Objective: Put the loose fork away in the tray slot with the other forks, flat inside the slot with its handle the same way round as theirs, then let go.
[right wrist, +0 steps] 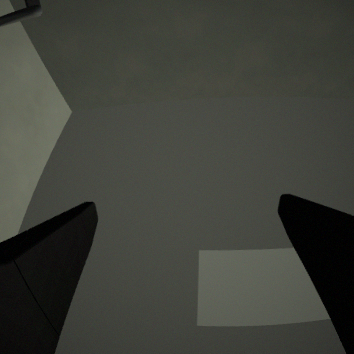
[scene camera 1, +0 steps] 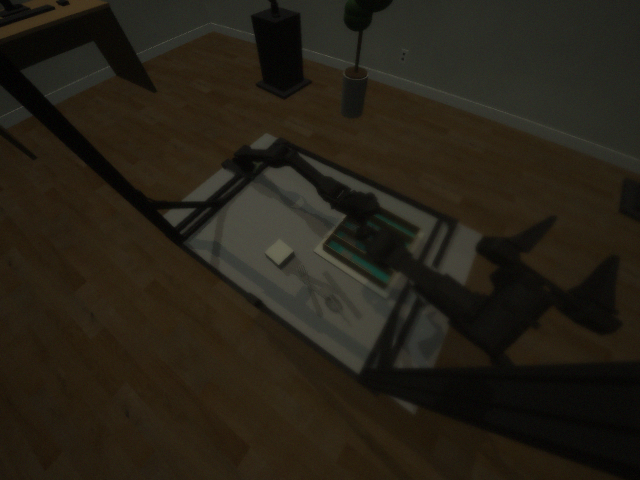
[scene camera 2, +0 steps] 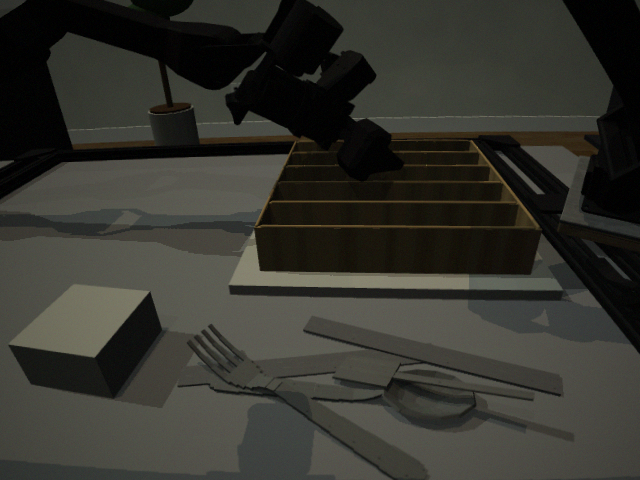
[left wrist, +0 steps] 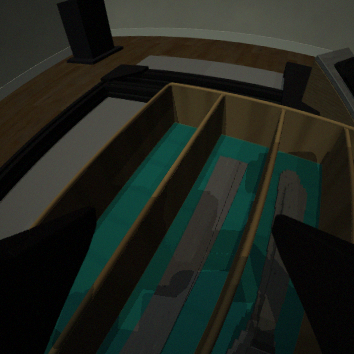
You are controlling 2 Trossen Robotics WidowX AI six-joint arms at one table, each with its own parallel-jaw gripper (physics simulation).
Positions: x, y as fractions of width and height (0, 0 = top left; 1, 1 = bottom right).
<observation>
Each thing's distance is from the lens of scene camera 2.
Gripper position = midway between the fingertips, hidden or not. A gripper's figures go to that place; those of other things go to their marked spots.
my left gripper (scene camera 2: 0.60, 0.32): 0.59 m
pale block (scene camera 2: 0.14, 0.71): 0.36 m
wooden cutlery tray (scene camera 2: 0.70, 0.44): 0.47 m
The marked spots on the wooden cutlery tray and the pale block are 0.36 m apart.
</observation>
